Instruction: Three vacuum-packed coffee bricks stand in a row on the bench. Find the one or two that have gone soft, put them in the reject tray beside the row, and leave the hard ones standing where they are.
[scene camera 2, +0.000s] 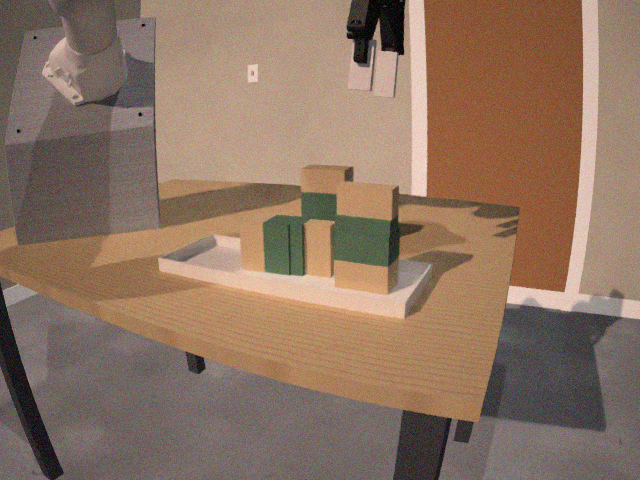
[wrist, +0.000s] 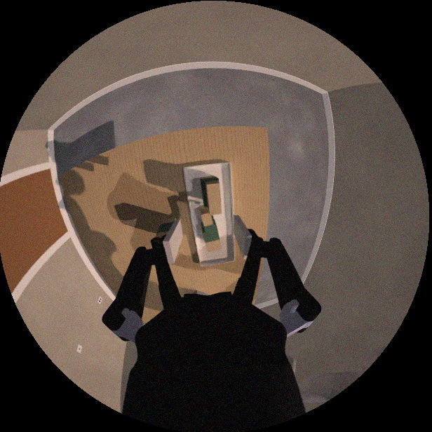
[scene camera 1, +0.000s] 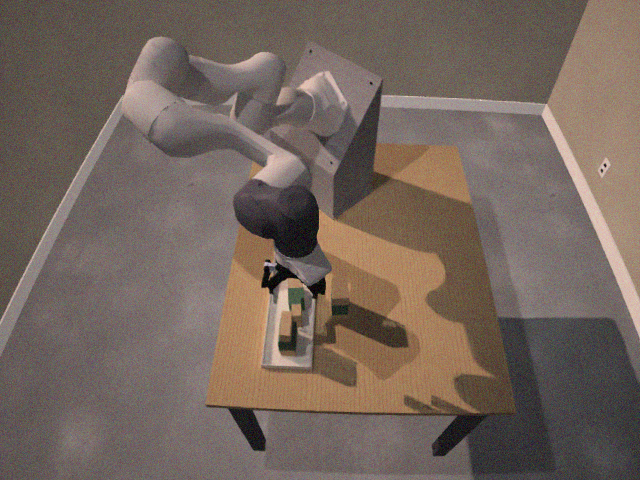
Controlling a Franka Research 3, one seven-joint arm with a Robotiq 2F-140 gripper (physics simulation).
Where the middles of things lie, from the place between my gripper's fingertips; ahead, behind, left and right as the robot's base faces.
I see my gripper 120 mm past the white reject tray point(scene camera 2: 216, 258), 10 mm to the right of it and 260 mm above it.
